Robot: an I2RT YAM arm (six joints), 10 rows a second.
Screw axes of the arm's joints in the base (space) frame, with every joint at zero. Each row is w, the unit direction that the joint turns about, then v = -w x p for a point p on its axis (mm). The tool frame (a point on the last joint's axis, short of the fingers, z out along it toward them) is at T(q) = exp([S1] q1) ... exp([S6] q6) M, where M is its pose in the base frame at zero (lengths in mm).
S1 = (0, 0, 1, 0.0, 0.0, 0.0)
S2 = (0, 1, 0, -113.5, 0.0, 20.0)
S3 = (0, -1, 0, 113.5, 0.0, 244.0)
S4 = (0, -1, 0, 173.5, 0.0, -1.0)
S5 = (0, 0, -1, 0.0, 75.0, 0.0)
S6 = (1, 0, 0, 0.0, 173.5, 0.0)
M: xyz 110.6 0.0 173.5 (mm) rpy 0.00 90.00 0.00 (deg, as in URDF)
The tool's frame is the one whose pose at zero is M.
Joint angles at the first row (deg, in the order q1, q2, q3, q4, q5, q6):
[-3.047 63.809 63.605 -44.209 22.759 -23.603]
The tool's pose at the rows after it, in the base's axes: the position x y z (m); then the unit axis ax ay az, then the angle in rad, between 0 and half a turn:
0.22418 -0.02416 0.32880 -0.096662 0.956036 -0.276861 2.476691
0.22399 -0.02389 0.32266 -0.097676 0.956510 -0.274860 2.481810
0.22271 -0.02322 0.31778 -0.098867 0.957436 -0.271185 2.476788
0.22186 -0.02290 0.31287 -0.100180 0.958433 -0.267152 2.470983
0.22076 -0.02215 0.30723 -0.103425 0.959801 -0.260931 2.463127
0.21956 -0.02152 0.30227 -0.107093 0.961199 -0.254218 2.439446
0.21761 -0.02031 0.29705 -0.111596 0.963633 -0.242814 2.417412
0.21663 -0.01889 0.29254 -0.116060 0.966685 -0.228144 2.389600
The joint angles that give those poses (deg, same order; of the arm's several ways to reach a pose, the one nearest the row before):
[-2.684 63.627 62.225 -43.321 22.522 -23.725]
[-2.634 63.428 60.818 -42.491 22.407 -23.652]
[-2.541 62.877 59.386 -41.501 21.981 -23.532]
[-2.550 62.418 57.987 -40.391 21.431 -23.487]
[-2.493 61.864 56.379 -39.132 20.601 -23.485]
[-2.528 61.013 54.521 -37.021 19.384 -23.633]
[-2.482 60.079 52.675 -35.308 17.776 -23.527]
[-2.430 59.328 51.028 -33.411 15.790 -23.237]

